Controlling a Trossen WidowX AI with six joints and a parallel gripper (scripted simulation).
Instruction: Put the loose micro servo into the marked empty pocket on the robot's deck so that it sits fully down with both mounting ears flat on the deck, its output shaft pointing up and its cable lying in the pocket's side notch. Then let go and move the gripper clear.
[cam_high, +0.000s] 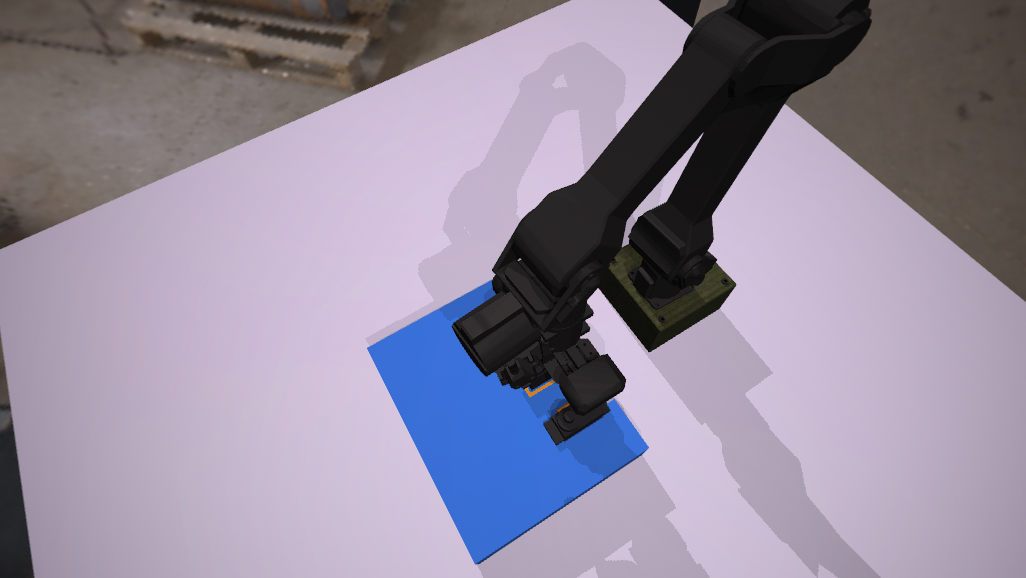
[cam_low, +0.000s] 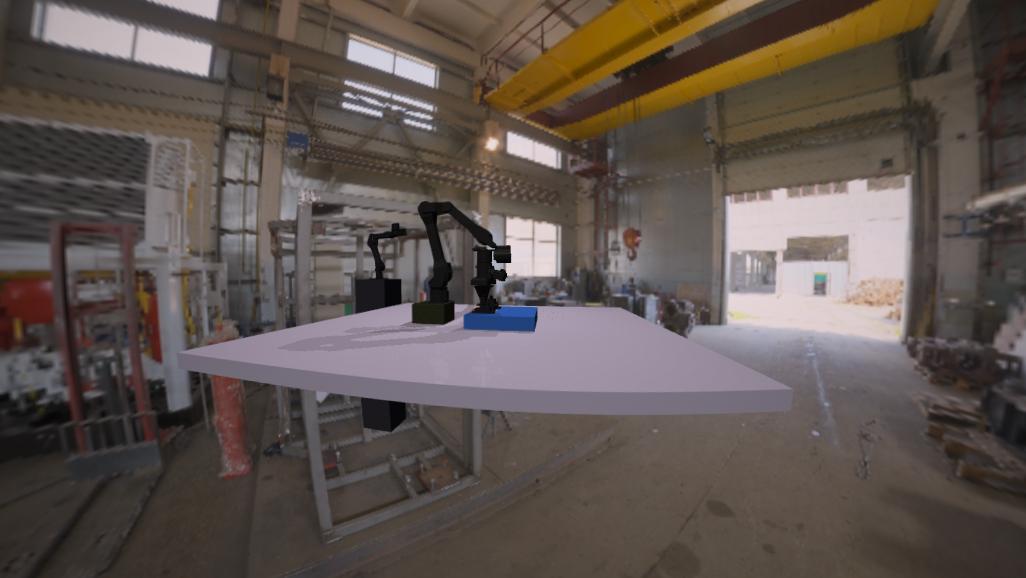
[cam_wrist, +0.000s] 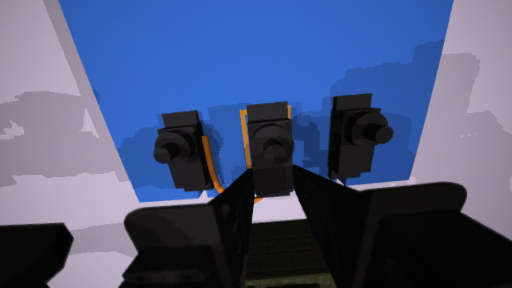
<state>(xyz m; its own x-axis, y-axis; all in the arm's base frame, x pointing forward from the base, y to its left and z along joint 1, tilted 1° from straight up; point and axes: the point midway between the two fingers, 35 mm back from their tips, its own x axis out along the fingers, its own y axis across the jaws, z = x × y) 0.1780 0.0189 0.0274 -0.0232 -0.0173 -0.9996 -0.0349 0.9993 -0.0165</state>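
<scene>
My gripper tip is 120 mm short of the blue deck and 50 mm above it.
</scene>
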